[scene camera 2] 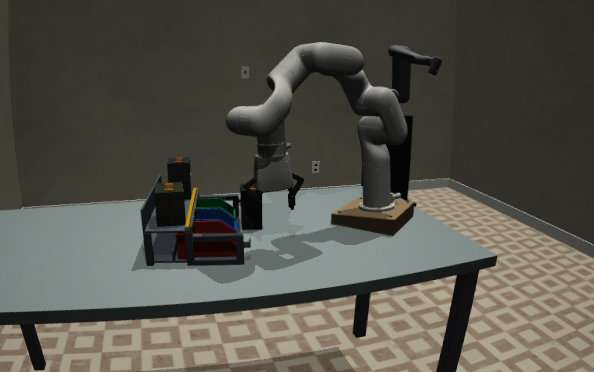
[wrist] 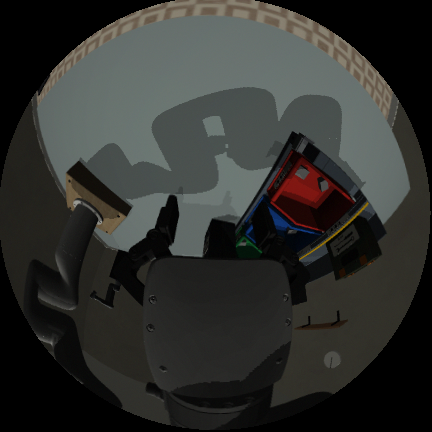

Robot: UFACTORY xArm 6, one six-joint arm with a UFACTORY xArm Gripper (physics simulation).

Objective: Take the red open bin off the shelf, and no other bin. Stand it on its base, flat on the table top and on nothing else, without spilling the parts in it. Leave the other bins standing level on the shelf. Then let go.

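Places are measured from the arm's base along level axes (x ahead, y left, z up), in millimetres.
Pixels of known places: gripper, between the fingertips: (scene camera 2: 275, 210) (wrist: 217, 206); arm's base, origin of its link: (scene camera 2: 376, 206) (wrist: 87, 210).
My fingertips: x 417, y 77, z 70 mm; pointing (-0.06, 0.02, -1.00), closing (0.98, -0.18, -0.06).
Note:
Ahead of a thing's pixels: the offset from my fingertips to its top centre.
The red open bin @(dx +188, dy -45, dz -36 mm) (scene camera 2: 215, 227) (wrist: 290, 192) stands in the near end bay of the grey shelf (scene camera 2: 189, 249) (wrist: 327, 162), with two small grey parts showing inside in the wrist view. The blue bin @(dx +151, dy -151, dz -36 mm) (scene camera 2: 216, 215) (wrist: 309, 231) stands beside it, and the green bin @(dx +115, dy -257, dz -36 mm) (scene camera 2: 212, 202) (wrist: 246, 248) beyond that. My gripper (scene camera 2: 270, 201) (wrist: 217, 206) is open and empty, above the table on the robot-base side of the shelf, apart from the red bin. In the wrist view one finger partly covers the blue bin.
A dark box @(dx -13, dy -214, dz +15 mm) (scene camera 2: 252, 215) (wrist: 220, 237) stands on the table close beside the shelf, near the gripper. Two dark boxes @(dx +283, dy -83, dz +82 mm) (scene camera 2: 170, 207) @(dx +202, dy -299, dz +107 mm) (scene camera 2: 180, 172) stand on the shelf's upper level behind the yellow strip @(dx +200, dy -167, dz -5 mm) (scene camera 2: 191, 207). The robot's wooden base (scene camera 2: 362, 219) (wrist: 100, 195) is on the opposite side.

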